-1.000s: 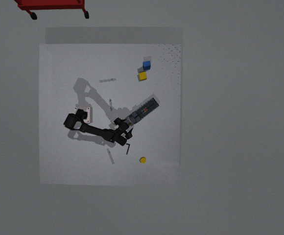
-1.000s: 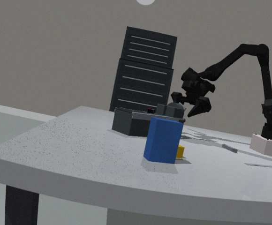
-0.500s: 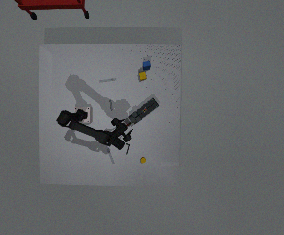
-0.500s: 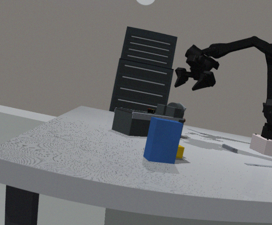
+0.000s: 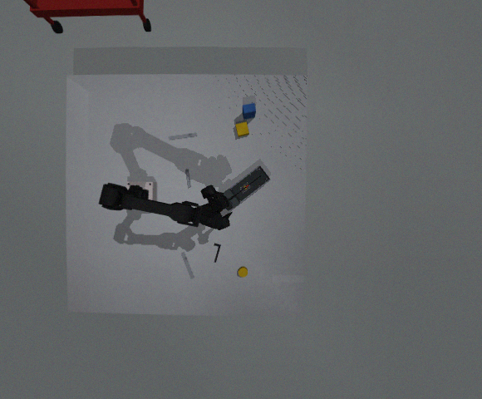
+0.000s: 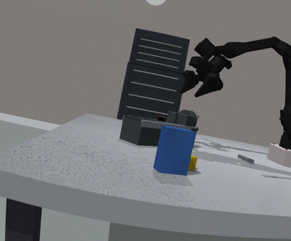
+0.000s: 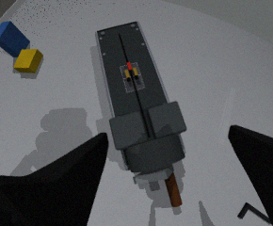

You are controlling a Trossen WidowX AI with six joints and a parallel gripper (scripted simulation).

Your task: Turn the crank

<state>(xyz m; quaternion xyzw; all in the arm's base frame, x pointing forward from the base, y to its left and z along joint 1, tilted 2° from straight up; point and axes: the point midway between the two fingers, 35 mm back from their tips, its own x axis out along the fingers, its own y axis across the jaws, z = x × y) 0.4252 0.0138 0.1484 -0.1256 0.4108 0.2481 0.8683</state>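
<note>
My gripper tip is now 120 mm above the brown crank handle, 60 mm to the left of it and 50 mm past it. Also, from my gripper tip: red pointer (100 mm below, 90 mm to the left, 80 mm ahead); then black hex key (260 mm to the right, 180 mm below, 30 mm behind); then yellow block (380 mm to the left, 170 mm below, 10 mm ahead).
</note>
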